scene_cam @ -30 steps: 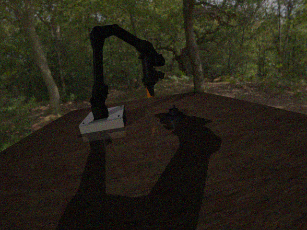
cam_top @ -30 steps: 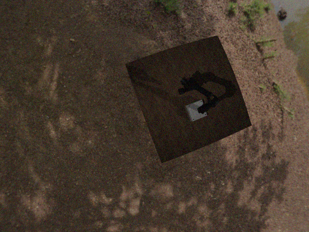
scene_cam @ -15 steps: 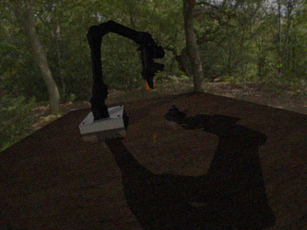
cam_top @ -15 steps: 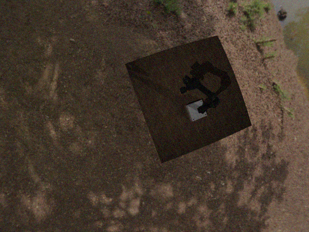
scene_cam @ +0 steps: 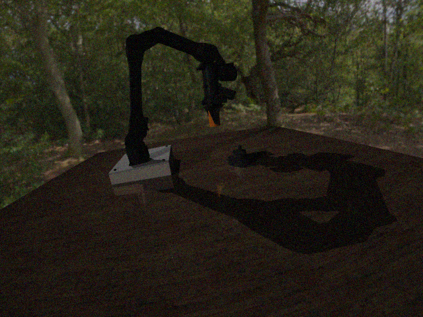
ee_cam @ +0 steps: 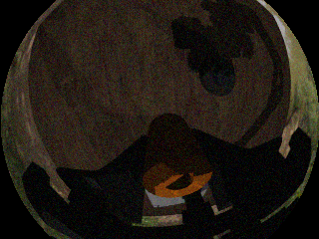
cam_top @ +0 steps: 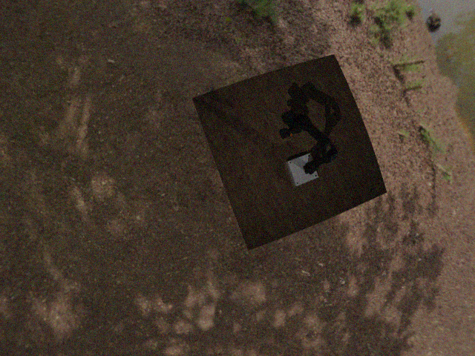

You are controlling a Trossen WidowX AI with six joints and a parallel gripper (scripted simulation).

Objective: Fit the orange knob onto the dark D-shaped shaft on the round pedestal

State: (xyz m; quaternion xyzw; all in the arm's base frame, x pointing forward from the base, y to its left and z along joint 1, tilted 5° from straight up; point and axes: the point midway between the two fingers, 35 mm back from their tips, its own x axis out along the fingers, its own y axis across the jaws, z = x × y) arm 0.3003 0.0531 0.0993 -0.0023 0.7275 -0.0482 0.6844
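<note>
The dark round pedestal lies 4 cm ahead of my gripper tip, 13 cm to the right of it and 10 cm below it. The rest, counted from my gripper tip: orange knob (2 cm above).
</note>
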